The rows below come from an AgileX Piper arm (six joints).
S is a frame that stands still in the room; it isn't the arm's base.
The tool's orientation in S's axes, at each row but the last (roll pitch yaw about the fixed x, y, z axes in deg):
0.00 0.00 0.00
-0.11 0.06 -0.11
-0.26 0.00 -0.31
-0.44 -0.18 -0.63
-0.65 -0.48 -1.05
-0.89 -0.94 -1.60
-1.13 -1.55 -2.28
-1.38 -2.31 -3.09
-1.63 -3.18 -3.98
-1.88 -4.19 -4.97
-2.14 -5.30 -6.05
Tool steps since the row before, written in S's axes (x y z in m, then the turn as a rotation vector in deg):
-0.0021 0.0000 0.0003 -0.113 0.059 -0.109
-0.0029 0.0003 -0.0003 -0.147 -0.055 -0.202
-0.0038 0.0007 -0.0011 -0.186 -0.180 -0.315
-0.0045 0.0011 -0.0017 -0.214 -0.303 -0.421
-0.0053 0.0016 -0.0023 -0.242 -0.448 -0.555
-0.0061 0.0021 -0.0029 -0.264 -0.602 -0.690
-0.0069 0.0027 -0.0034 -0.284 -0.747 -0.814
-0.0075 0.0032 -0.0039 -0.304 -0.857 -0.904
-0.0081 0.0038 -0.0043 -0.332 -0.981 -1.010
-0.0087 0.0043 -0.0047 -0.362 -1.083 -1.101
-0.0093 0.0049 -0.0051 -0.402 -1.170 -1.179
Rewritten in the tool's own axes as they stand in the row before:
-0.0021 0.0000 0.0003 -0.113 0.059 -0.109
-0.0029 0.0003 -0.0003 -0.147 -0.055 -0.202
-0.0038 0.0007 -0.0011 -0.185 -0.180 -0.316
-0.0045 0.0011 -0.0017 -0.212 -0.302 -0.423
-0.0053 0.0015 -0.0022 -0.238 -0.446 -0.558
-0.0062 0.0020 -0.0028 -0.258 -0.598 -0.695
-0.0071 0.0025 -0.0032 -0.276 -0.742 -0.822
-0.0078 0.0029 -0.0035 -0.294 -0.850 -0.914
-0.0086 0.0033 -0.0037 -0.319 -0.973 -1.022
-0.0094 0.0037 -0.0039 -0.347 -1.074 -1.114
-0.0102 0.0040 -0.0040 -0.384 -1.162 -1.193

